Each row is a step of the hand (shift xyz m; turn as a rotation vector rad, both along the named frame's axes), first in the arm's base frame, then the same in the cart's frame.
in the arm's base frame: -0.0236 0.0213 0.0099 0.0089 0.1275 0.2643
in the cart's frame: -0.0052 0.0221 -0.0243 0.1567 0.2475 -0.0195
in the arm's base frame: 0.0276 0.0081 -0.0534 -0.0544 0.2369 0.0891
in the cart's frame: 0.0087 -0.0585 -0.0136 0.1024 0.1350 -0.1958
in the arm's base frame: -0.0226 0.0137 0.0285 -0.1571 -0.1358 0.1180
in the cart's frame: -0.0021 0.0371 -0.0113 -0.1550 0.1559 0.0934
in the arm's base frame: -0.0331 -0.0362 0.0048 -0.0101 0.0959 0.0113
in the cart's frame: -0.0430 0.0140 0.0196 0.0429 0.0274 -0.0827
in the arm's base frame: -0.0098 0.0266 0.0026 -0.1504 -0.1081 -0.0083
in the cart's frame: 0.0061 0.0102 -0.0259 -0.1773 0.0447 0.0309
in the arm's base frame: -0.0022 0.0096 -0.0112 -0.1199 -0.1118 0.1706
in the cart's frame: -0.0007 -0.0077 -0.0128 -0.0959 0.1893 0.1047
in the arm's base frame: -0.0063 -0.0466 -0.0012 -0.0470 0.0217 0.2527
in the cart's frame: -0.0285 -0.0045 0.0372 0.0556 0.2477 0.0455
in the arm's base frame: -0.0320 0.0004 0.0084 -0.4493 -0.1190 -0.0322
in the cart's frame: -0.0228 0.0217 -0.0102 -0.4312 0.1545 -0.0852
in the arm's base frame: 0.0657 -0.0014 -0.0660 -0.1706 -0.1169 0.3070
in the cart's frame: 0.0306 -0.0878 0.0055 -0.0946 0.3319 0.1337
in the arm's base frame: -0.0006 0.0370 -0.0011 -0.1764 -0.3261 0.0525
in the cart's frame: 0.0174 0.0043 -0.0324 -0.2860 0.0808 0.2279
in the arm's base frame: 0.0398 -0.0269 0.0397 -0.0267 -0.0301 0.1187
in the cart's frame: 0.0318 0.0139 0.0518 0.0025 0.1130 0.0542
